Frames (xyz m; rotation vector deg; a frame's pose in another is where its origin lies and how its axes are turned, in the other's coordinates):
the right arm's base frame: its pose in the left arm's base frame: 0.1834 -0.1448 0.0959 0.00 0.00 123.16
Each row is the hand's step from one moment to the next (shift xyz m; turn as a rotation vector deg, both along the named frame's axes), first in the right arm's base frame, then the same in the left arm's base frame.
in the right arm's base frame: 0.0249 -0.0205 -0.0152 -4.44 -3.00 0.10
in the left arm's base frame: 0.0035 0.0321 -0.0152 4.94 -2.08 0.10
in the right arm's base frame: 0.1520 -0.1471 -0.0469 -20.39 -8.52 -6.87
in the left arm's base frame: 0.0400 0.2077 -0.0469 18.29 -12.41 -6.87
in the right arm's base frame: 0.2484 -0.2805 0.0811 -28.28 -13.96 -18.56
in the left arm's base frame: 0.0989 0.3614 0.0811 27.16 -16.04 -18.56
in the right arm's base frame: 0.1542 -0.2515 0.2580 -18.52 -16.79 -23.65
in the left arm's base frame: 0.1262 0.2667 0.2580 24.19 -6.32 -23.65
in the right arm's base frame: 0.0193 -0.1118 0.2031 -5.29 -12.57 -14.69
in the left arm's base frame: 0.0830 0.0773 0.2031 13.42 2.45 -14.69
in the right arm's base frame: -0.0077 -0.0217 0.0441 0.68 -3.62 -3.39
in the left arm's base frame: 0.0224 0.0054 0.0441 2.66 2.55 -3.39
